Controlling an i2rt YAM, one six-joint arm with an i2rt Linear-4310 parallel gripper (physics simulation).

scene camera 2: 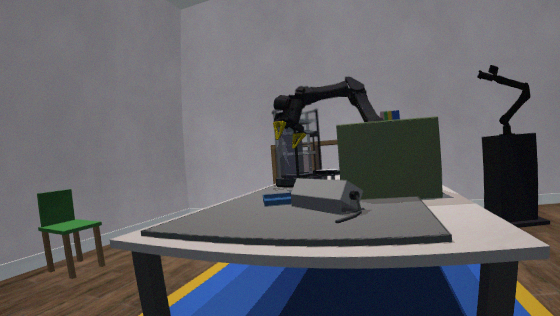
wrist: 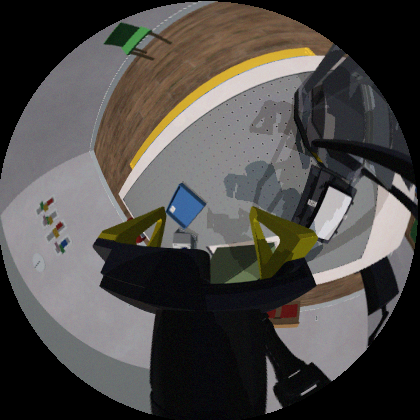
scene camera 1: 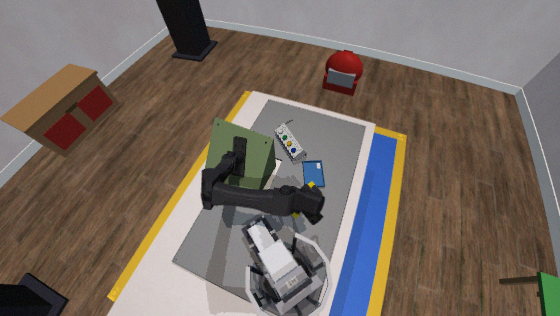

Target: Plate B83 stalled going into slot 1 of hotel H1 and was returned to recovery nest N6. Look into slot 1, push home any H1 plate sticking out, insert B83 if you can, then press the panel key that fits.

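Pixels of known places: gripper, fingertip midpoint: (scene camera 2: pixel 285 144) (wrist: pixel 207 210); arm's base, link origin: (scene camera 2: pixel 383 153) (scene camera 1: pixel 239 156).
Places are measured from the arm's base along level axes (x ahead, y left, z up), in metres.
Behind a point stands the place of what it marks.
My gripper (scene camera 1: pixel 303 200) {x 0.390, y -0.150, z 0.063 m} (scene camera 2: pixel 286 142) {x 0.390, y -0.150, z 0.063 m} (wrist: pixel 207 210) {x 0.390, y -0.150, z 0.063 m} is open and empty, its yellow fingers wide apart high above the grey board. Hotel H1 (scene camera 1: pixel 291 281) {x 0.408, y -0.458, z 0.231 m} (wrist: pixel 298 115) {x 0.443, y -0.333, z -0.101 m} is a tall rack within a clear, dark-framed guard, beyond the gripper in scene camera 2; the inside of slot 1 cannot be made out. A white plate (scene camera 1: pixel 258 234) {x 0.217, y -0.315, z -0.065 m} (wrist: pixel 331 212) {x 0.239, y -0.324, z -0.065 m} lies in the dark nest (wrist: pixel 309 200) {x 0.279, y -0.277, z -0.079 m} beside the hotel; its label is too small to read surely. The panel (scene camera 1: pixel 290 142) {x 0.207, y 0.205, z -0.065 m} (scene camera 2: pixel 320 195) {x 0.204, y 0.285, z -0.096 m} (wrist: pixel 185 239) {x 0.264, y 0.145, z -0.097 m} has a row of keys, including green, yellow and blue; a finger partly hides it in the wrist view.
A blue tray (scene camera 1: pixel 313 173) {x 0.373, y 0.093, z -0.137 m} (scene camera 2: pixel 276 199) {x 0.392, y 0.050, z -0.139 m} (wrist: pixel 186 206) {x 0.369, y 0.075, z -0.137 m} lies between the panel and the gripper's area. A large green block (scene camera 1: pixel 257 147) {x 0.088, y 0.045, z 0.058 m} (scene camera 2: pixel 390 160) {x -0.010, y 0.109, z -0.023 m} (wrist: pixel 232 262) {x 0.146, y -0.012, z -0.071 m} stands by the arm's base. The grey board (scene camera 1: pixel 330 135) {x 0.410, y 0.379, z -0.139 m} (scene camera 2: pixel 240 222) {x 0.391, y 0.404, z -0.139 m} (wrist: pixel 225 130) {x 0.493, y -0.171, z -0.139 m} carries the panel and tray.
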